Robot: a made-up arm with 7 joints. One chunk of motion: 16 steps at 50 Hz.
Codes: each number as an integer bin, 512 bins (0 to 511) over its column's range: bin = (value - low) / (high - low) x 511, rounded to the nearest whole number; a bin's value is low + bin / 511 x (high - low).
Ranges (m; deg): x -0.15..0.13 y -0.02..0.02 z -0.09..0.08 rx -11..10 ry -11..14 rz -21..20
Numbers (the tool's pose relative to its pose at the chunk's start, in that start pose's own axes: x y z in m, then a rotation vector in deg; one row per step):
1: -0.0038 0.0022 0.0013 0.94 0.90 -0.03
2: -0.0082 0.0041 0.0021 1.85 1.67 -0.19
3: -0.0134 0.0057 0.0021 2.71 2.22 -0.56
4: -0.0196 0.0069 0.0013 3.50 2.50 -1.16
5: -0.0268 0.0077 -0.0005 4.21 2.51 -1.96
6: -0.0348 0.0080 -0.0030 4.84 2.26 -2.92
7: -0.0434 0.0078 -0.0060 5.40 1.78 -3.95
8: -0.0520 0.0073 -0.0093 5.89 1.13 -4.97
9: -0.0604 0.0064 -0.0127 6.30 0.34 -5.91
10: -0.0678 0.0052 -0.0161 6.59 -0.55 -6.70
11: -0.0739 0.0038 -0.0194 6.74 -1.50 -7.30
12: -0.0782 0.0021 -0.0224 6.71 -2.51 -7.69
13: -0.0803 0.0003 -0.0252 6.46 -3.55 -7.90
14: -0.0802 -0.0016 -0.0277 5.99 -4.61 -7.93
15: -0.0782 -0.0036 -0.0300 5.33 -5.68 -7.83
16: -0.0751 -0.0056 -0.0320 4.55 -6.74 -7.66
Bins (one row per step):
1: 267 284 274 291 243 261
2: 259 308 277 313 259 259
3: 249 328 277 334 270 255
4: 238 344 274 353 276 247
5: 225 354 269 370 276 237
6: 210 358 262 385 271 225
7: 195 355 252 399 261 213
8: 179 349 243 411 248 200
9: 164 337 232 421 232 188
10: 150 322 222 428 214 178
11: 139 304 212 432 194 171
12: 131 282 203 431 174 166
13: 127 259 195 425 152 163
14: 127 235 187 413 131 163
15: 131 210 180 397 109 164
16: 137 184 174 378 87 166

